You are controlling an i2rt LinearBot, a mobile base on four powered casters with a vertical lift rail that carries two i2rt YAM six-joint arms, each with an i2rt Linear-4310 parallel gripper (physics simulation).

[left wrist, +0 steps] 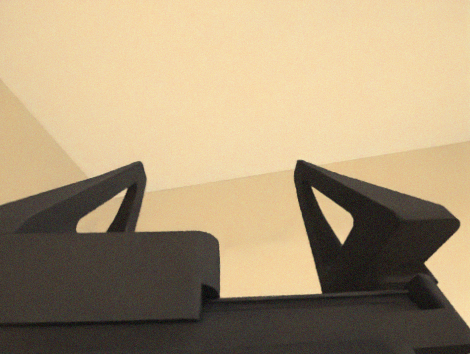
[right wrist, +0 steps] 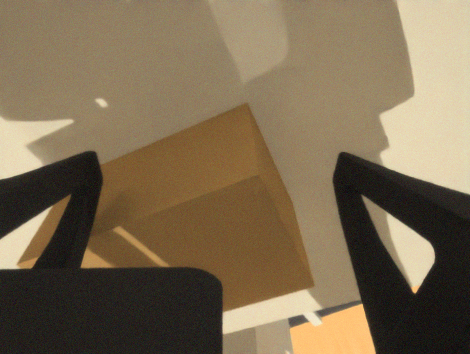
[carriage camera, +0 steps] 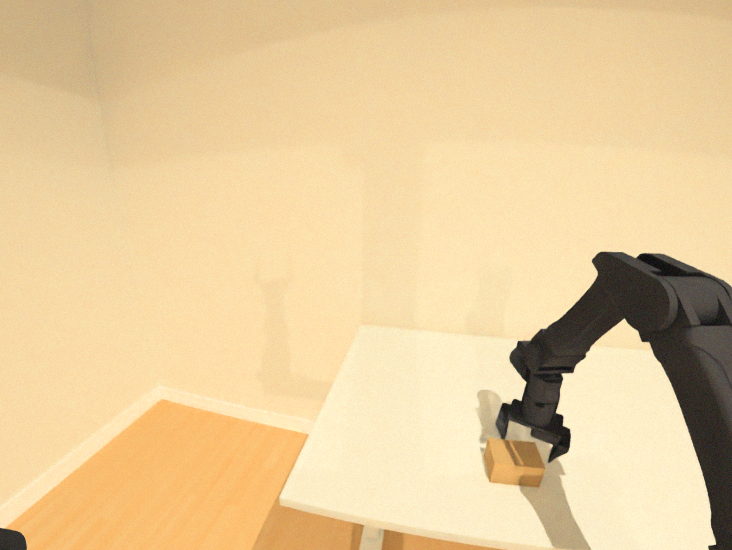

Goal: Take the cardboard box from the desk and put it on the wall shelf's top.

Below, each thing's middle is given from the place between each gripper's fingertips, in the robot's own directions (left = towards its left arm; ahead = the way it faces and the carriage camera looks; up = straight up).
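Brown cardboard box [carriage camera: 511, 462]: my right hand is 4 cm to the right of the box, 2 cm past it and 1 cm above it. Going by its middle, the box is nearer to my right hand than to my left hand.
Counted from my left hand, the box is 650 mm to the right, 570 mm below and 340 mm ahead.
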